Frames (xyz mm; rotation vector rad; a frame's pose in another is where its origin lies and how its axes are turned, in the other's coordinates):
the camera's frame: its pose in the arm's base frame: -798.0 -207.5 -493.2 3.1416 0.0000 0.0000
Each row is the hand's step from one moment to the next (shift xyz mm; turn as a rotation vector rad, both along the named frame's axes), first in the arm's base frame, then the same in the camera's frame.
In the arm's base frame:
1: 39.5 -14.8 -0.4 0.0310 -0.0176 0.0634
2: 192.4 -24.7 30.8 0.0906 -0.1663 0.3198
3: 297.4 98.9 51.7 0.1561 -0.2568 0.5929
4: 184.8 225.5 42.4 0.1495 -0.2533 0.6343
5: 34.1 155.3 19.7 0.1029 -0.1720 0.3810
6: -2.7 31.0 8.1 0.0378 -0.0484 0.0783
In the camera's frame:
1: 39.5 14.8 0.4 0.0310 0.0176 -0.0634
2: 192.4 24.7 -30.8 0.0906 0.1663 -0.3198
3: 297.4 -98.9 -51.7 0.1561 0.2568 -0.5929
4: 184.8 -225.5 -42.4 0.1495 0.2533 -0.6343
5: 34.1 -155.3 -19.7 0.1029 0.1720 -0.3810
6: -2.7 -31.0 -8.1 0.0378 0.0484 -0.0783

